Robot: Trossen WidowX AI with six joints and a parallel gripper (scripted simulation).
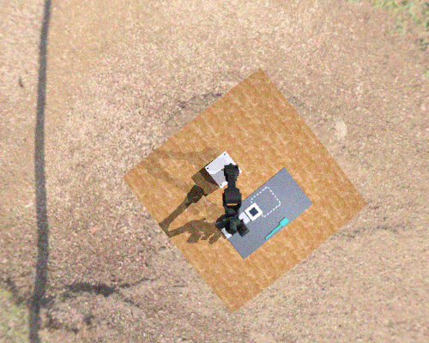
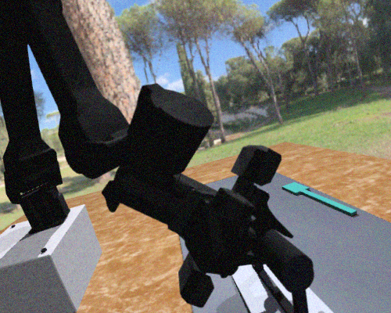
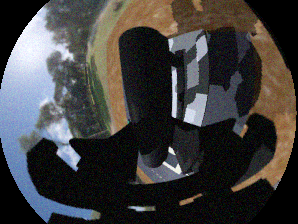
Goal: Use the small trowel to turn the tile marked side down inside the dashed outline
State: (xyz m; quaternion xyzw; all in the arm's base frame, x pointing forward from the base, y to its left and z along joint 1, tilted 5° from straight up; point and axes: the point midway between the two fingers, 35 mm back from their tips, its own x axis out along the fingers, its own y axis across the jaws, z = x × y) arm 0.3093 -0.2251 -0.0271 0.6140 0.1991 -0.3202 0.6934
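The tile is 10 mm behind my gripper tip, 140 mm to the left of it and 50 mm below it. Round my gripper tip: teal trowel: 200 mm ahead, 190 mm to the left, 50 mm below; then grey mat: 60 mm ahead, 190 mm to the left, 70 mm below.
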